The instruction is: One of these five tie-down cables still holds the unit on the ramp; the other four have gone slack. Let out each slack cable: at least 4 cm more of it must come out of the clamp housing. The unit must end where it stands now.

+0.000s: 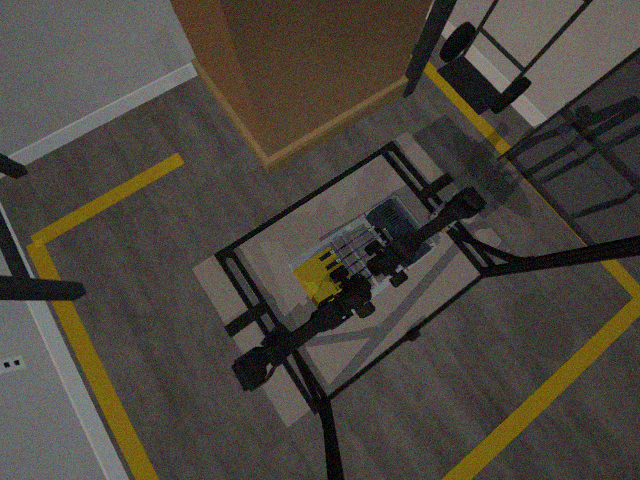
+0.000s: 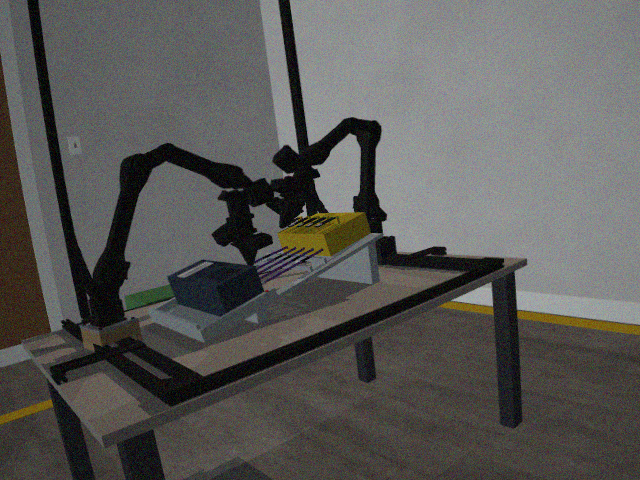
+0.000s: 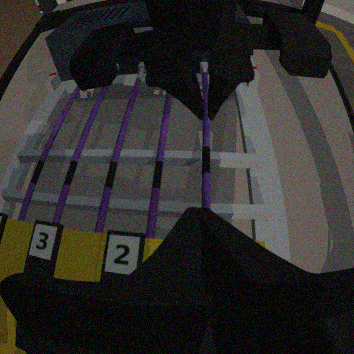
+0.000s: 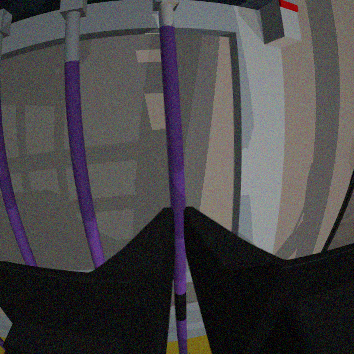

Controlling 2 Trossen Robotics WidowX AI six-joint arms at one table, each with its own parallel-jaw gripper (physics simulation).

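Note:
A yellow clamp housing [image 1: 313, 276] [image 2: 328, 230] [image 3: 75, 253] sits at the top of a grey ramp [image 2: 351, 264] [image 3: 260, 147]. The dark blue unit [image 1: 391, 216] [image 2: 213, 286] [image 3: 70, 38] stands at the ramp's low end. Several purple cables [image 2: 285, 259] [image 3: 119, 140] [image 4: 75, 133] run between them. My right gripper [image 4: 177, 216] [image 3: 206, 116] [image 2: 250, 259] is shut on the rightmost cable [image 3: 206, 140] [image 4: 172, 105] near the unit. My left gripper [image 3: 195, 216] [image 2: 290, 221] is shut and empty. It hangs over the same cable at the housing and hides its number label. Labels 3 and 2 show.
The ramp rests on a table with a black frame [image 1: 304, 200] [image 2: 347, 329]. A large brown box [image 1: 309, 71] and a wheeled cart [image 1: 475, 71] stand on the floor beyond. A black pole [image 2: 294, 95] rises behind the housing. Red marks [image 4: 289, 5] sit by the unit.

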